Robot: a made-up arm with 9 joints. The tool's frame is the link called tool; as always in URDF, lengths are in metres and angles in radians.
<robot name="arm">
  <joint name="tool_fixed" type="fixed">
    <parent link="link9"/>
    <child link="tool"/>
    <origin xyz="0.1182 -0.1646 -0.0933" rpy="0 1.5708 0"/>
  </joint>
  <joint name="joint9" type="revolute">
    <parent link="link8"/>
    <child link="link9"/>
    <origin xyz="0.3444 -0.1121 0.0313" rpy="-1.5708 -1.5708 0"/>
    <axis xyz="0 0 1"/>
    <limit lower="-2.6" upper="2.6" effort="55" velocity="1.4"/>
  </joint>
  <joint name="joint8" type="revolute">
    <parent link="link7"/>
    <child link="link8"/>
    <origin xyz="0.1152 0.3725 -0.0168" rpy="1.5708 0 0"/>
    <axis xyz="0 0 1"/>
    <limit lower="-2.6" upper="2.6" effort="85" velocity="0.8"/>
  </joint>
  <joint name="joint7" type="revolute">
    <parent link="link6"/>
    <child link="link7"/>
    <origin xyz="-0.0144 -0.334 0.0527" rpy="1.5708 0 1.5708"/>
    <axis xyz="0 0 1"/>
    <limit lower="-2.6" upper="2.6" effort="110" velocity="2.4"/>
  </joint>
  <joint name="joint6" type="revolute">
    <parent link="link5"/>
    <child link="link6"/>
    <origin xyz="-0.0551 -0.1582 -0.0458" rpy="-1.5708 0 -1.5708"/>
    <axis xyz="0 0 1"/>
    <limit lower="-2.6" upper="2.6" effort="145" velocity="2.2"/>
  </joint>
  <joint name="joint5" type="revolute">
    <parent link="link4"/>
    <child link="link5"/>
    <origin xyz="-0.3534 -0.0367 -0.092" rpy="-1.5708 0 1.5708"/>
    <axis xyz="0 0 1"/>
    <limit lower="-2.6" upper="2.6" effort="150" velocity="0.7"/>
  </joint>
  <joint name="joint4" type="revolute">
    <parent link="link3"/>
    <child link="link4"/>
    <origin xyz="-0.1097 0.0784 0.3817" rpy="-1.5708 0 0"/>
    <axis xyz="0 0 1"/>
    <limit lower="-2.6" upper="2.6" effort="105" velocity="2.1"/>
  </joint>
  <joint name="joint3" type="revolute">
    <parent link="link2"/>
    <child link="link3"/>
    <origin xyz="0.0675 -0.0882 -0.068" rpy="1.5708 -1.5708 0"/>
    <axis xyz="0 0 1"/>
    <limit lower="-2.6" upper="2.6" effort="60" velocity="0.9"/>
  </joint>
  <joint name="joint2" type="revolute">
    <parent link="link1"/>
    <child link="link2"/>
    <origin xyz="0.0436 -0.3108 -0.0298" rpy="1.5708 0 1.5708"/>
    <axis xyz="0 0 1"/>
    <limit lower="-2.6" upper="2.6" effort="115" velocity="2.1"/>
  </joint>
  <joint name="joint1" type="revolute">
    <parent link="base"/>
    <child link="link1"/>
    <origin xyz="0 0 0.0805" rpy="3.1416 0 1.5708"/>
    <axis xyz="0 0 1"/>
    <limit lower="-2.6" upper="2.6" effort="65" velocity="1.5"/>
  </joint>
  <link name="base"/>
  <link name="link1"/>
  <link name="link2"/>
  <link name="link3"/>
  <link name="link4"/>
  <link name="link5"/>
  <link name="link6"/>
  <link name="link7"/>
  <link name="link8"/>
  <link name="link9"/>
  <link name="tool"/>
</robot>
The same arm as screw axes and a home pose.
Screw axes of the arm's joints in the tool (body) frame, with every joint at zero. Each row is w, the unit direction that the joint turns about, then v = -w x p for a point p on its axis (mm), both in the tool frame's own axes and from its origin. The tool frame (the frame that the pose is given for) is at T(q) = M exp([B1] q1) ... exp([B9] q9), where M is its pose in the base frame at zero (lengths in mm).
B1: w 0.000022 -0.000007 -1 v -480.7 151.3 0
B2: w 0 1 -0.000007 v 286 0 -159.5
B3: w -0.000022 0.000007 1 v 456.3 92 0
B4: w -1 0 -0.000022 v 0 -183.9 346.6
B5: w 0 -1 0.000007 v 220.6 0 78.4
B6: w 0.000022 -0.000007 -1 v -39 -236.6 0
B7: w -1 0 -0.000022 v 0 -223 -295
B8: w -0.000022 0.000007 1 v -179.8 205.4 0
B9: w -1 0 -0.000022 v 0 118.2 164.6
M: xyz -151.3 -480.7 396.3 (mm) rpy 0 0 0 (deg, as in URDF)
Joint limits (deg, base to tool): -148.97..148.97 -148.97..148.97 -148.97..148.97 -148.97..148.97 -148.97..148.97 -148.97..148.97 -148.97..148.97 -148.97..148.97 -148.97..148.97

